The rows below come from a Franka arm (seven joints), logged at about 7 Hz.
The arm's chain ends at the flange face. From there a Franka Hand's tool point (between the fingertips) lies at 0.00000 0.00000 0.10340 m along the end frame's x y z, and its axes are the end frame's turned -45 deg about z.
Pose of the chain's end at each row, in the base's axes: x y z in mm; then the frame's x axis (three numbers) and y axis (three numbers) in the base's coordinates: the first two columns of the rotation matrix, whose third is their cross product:
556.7 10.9 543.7 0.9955 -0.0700 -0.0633 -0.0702 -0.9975 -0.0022
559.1 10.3 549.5 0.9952 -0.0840 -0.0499 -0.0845 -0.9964 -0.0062
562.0 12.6 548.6 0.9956 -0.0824 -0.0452 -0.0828 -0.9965 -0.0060
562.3 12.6 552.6 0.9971 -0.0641 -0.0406 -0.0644 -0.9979 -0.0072
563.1 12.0 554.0 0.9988 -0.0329 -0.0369 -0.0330 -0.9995 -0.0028
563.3 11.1 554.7 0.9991 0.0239 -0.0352 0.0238 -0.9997 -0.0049
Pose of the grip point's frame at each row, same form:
550.2 11.6 440.5 0.7536 0.6558 -0.0432 0.6543 -0.7548 -0.0463
554.0 11.4 446.2 0.7635 0.6452 -0.0309 0.6440 -0.7640 -0.0397
557.4 13.6 445.3 0.7625 0.6464 -0.0277 0.6454 -0.7629 -0.0362
558.2 13.6 449.3 0.7506 0.6603 -0.0236 0.6595 -0.7509 -0.0338
559.3 12.4 450.7 0.7296 0.6835 -0.0241 0.6829 -0.7300 -0.0281
559.6 11.5 451.4 0.6896 0.7238 -0.0214 0.7233 -0.6900 -0.0284

